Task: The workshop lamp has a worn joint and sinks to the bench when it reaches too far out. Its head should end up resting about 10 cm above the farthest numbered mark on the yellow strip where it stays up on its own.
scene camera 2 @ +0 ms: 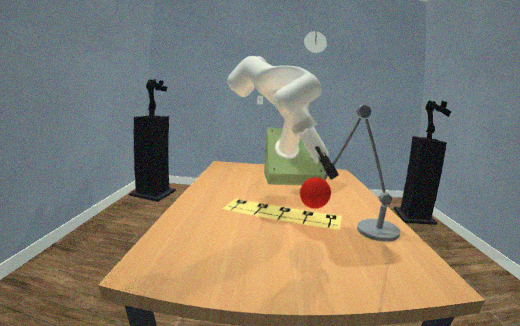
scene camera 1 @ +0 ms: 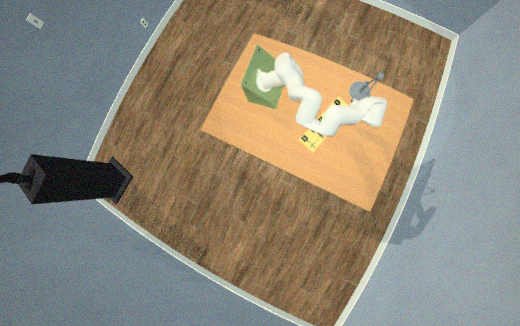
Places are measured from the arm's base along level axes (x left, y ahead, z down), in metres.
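Pixels of known places: gripper, fingertip midpoint: (scene camera 2: pixel 334 176); arm's base, link origin: (scene camera 2: pixel 287 148) (scene camera 1: pixel 264 82).
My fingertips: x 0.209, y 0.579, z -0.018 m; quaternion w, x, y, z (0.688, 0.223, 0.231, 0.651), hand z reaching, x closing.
For each thing: its top centre in the pictures, then the offset to it from my fingertips. "spot": a spot on its surface instead. Level surfaces: height alone.
- lamp's grey base, surface spot: (scene camera 2: pixel 378 231) spot: dx +0.181, dy +0.013, dz +0.169 m
- red ball-shaped head, surface spot: (scene camera 2: pixel 315 193) spot: dx -0.056, dy +0.052, dz +0.044 m
- wooden bench, surface height: dz +0.183 m
- lamp's round joint, surface spot: (scene camera 2: pixel 364 111) spot: dx +0.073, dy +0.006, dz -0.213 m
The lamp's grey base (scene camera 1: pixel 358 92) (scene camera 2: pixel 378 231) stands at the bench's right side in scene camera 2. Its thin jointed arm (scene camera 2: pixel 346 143) rises to a round joint and slopes down to the red ball-shaped head (scene camera 2: pixel 315 193), which hangs above the bench near the strip's right end. The head is hidden under the robot's arm in scene camera 1. The yellow strip (scene camera 1: pixel 315 143) (scene camera 2: pixel 296 214) lies flat; its numbers are too blurred to read. My gripper (scene camera 2: pixel 332 175) is shut on the lamp's arm just above the head; scene camera 1 hides the fingers.
The robot's white arm (scene camera 1: pixel 307 107) (scene camera 2: pixel 292 82) rises from a green block (scene camera 1: pixel 262 100) (scene camera 2: pixel 295 177) and arches over the wooden bench (scene camera 1: pixel 350 175) (scene camera 2: pixel 200 265). Black pedestals (scene camera 2: pixel 151 155) (scene camera 2: pixel 425 175) stand on the floor beyond the bench's sides. The lamp's round joint (scene camera 2: pixel 364 111) stands high right of my gripper.
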